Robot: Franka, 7 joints.
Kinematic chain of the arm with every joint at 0, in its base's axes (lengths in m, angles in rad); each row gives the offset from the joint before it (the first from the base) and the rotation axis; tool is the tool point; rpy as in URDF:
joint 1: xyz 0 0 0.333 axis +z
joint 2: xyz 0 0 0 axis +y
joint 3: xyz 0 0 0.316 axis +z
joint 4: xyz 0.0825 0 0 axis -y
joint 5: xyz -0.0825 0 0.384 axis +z
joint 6: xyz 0 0 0 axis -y
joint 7: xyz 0.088 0 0 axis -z
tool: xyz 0 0 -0.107 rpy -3.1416 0 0
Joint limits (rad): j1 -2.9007..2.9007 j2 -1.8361..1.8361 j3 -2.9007..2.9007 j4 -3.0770..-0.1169 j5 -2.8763..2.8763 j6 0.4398..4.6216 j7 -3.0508..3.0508
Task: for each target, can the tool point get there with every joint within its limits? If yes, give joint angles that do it. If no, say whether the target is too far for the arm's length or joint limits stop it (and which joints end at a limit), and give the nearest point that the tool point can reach.
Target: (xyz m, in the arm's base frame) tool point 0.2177 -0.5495 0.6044
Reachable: yes | joints -0.2018 1.5405 -1.8641 -1.6399 -1.2571 1.5024 1.4108
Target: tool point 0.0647 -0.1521 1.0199
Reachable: yes | joints 0.5806 0.3531 -2.1578 -0.6597 1.9042 4.0966 1.2162
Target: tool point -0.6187 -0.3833 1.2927
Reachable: no: too far | nearest point -0.4407 -0.2730 1.0166 | short by 0.347 m
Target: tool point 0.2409 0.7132 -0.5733
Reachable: no: too far | nearest point 0.1814 0.5371 -0.2788 | short by 0.348 m
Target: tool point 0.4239 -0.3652 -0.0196
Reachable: yes | joints -0.2034 1.4178 -0.3023 -1.4442 -1.4174 1.0964 -1.8656
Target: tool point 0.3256 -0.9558 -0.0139
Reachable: no: too far | nearest point 0.2616 -0.7680 0.0543 | short by 0.210 m
